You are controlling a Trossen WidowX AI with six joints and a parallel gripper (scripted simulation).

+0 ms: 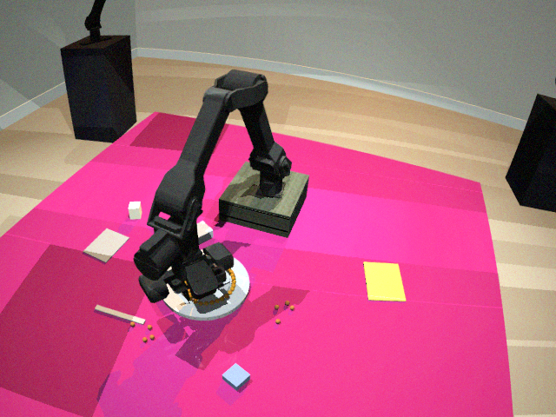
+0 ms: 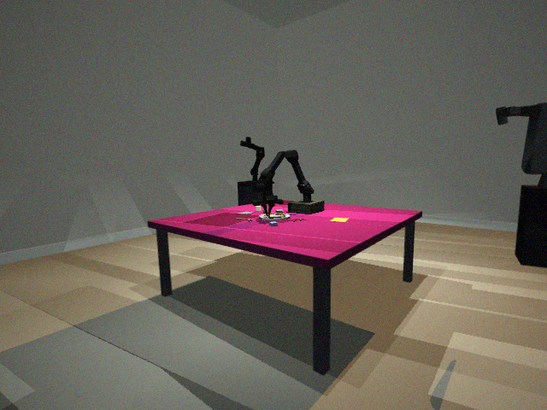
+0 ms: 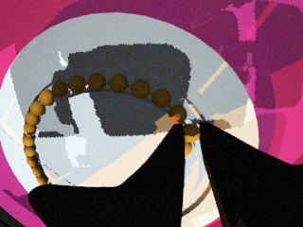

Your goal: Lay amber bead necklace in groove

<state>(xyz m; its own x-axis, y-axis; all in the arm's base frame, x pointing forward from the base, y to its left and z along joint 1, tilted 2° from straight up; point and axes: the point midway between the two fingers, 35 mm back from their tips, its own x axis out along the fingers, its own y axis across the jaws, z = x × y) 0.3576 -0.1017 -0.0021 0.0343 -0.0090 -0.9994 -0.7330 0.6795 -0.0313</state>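
Right now my gripper tip is 6 cm past the round bead board, 1 cm to the right of it and 1 cm above it. Round my gripper tip: white block: 21 cm behind, 4 cm to the right, 1 cm below; then blue block: 15 cm ahead, 13 cm to the left, 1 cm below; then white strip: 14 cm to the right, 7 cm ahead, 2 cm below.
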